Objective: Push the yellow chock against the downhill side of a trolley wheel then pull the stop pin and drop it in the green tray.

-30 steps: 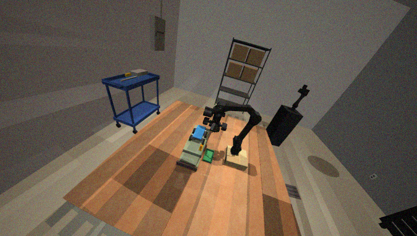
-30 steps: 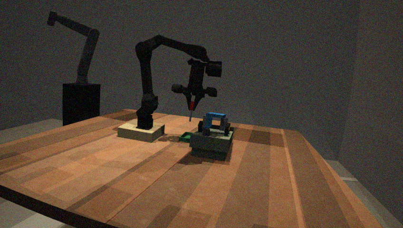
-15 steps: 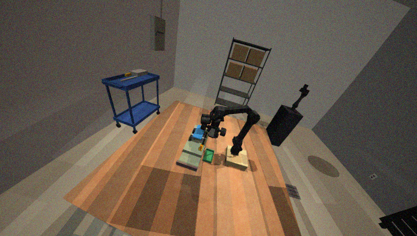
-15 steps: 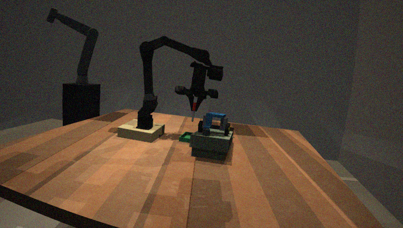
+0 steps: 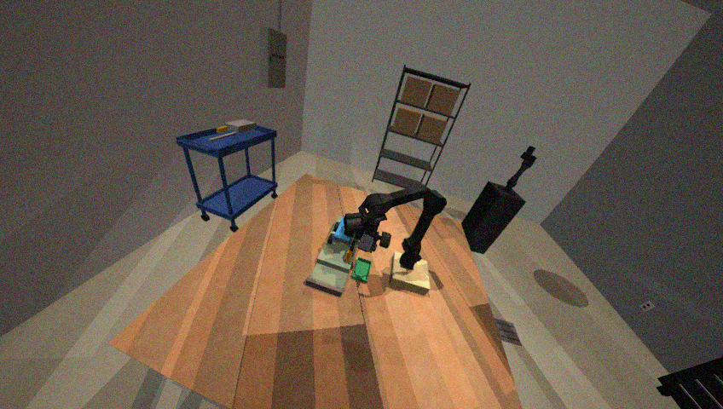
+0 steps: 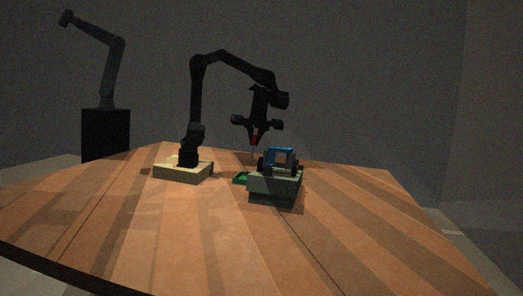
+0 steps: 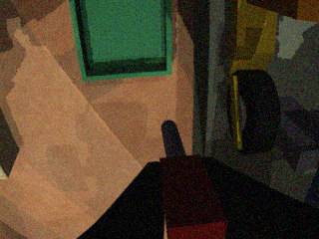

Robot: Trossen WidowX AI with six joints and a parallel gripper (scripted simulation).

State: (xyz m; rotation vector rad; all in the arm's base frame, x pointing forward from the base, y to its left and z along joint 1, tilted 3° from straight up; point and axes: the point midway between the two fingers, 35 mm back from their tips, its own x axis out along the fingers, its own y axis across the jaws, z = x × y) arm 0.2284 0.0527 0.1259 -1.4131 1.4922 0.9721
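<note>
Now: the green tray 15 cm below my gripper tip, 4 cm to the left of it and 2 cm behind it. Round my gripper tip: red-headed stop pin (right at my gripper tip); blue trolley (10 cm ahead, 6 cm to the right, 3 cm below); yellow chock (6 cm below, 5 cm ahead, 3 cm to the left).
</note>
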